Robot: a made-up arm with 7 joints. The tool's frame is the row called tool. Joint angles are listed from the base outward.
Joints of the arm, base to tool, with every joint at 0 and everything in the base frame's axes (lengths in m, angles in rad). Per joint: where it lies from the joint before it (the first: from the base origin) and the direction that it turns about. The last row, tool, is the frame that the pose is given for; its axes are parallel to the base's.
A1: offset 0 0 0 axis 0 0.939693 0.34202
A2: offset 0 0 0 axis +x
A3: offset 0 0 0 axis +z
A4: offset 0.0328 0 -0.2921 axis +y
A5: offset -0.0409 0 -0.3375 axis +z
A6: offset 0 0 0 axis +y
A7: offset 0 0 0 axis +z
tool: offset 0 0 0
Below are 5 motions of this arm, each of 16 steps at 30 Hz.
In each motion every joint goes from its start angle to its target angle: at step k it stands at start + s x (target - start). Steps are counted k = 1, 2, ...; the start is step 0. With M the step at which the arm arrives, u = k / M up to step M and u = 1 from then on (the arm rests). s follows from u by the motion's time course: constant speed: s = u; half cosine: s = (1 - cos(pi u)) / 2; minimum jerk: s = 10 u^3 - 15 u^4 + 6 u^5.
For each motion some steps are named. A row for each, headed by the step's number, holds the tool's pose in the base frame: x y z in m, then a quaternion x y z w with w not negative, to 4 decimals.
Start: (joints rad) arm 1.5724 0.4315 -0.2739 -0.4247 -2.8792 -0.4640 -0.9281
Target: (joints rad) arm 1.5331 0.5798 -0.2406 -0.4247 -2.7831 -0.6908 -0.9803
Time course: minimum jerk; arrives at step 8
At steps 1, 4, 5, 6, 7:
1: -0.6175 0.0592 -0.1157 0.6863 0.2319 0.6615 0.1941
4: -0.6118 0.1069 -0.1114 0.7239 0.2242 0.6283 0.1760
5: -0.6079 0.1289 -0.1093 0.7398 0.2204 0.6137 0.1659
6: -0.6044 0.1456 -0.1077 0.7513 0.2175 0.6029 0.1576
7: -0.6025 0.1541 -0.1069 0.7569 0.2161 0.5975 0.1532

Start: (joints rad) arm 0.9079 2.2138 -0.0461 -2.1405 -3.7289 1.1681 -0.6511
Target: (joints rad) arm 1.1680 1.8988 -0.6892 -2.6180 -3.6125 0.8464 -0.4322
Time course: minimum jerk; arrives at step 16
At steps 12, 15, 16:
12: -0.0476 0.1143 -0.2195 -0.5458 0.4276 0.2415 0.6789
15: -0.0669 0.0943 -0.2082 -0.5583 0.4383 0.2890 0.6424
16: -0.0673 0.0939 -0.2079 -0.5585 0.4385 0.2900 0.6416

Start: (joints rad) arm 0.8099 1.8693 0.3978 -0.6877 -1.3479 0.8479 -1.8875
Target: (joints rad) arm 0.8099 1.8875 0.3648 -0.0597 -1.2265 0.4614 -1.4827
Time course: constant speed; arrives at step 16
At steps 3, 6, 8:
3: 0.1444 0.5964 0.1183 -0.0585 -0.9248 0.2917 0.2371
6: 0.1113 0.6048 0.1375 -0.0444 -0.9242 0.3233 0.1984
8: 0.0886 0.6078 0.1501 -0.0366 -0.9236 0.3421 0.1692

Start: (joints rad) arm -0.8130 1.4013 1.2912 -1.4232 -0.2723 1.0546 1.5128
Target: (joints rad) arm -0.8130 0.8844 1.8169 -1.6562 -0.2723 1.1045 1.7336
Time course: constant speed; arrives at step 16
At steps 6, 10, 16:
6: -0.0127 0.4577 0.2237 0.2236 0.6842 -0.6666 0.1936
10: -0.0107 0.4731 0.1564 0.2686 0.6211 -0.6932 0.2482
16: -0.0063 0.4785 0.0475 0.3061 0.5166 -0.7261 0.3350

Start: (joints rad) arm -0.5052 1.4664 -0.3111 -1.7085 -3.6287 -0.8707 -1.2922
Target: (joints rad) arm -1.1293 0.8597 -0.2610 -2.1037 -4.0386 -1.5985 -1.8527
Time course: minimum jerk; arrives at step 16
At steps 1, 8, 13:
1: 0.4209 0.2037 0.0451 0.1758 -0.8304 0.1648 0.5023
8: 0.4042 0.0491 0.1253 0.1609 -0.8978 0.2249 0.3428
13: 0.3173 -0.0677 0.2031 0.0996 -0.9055 0.3410 0.2322

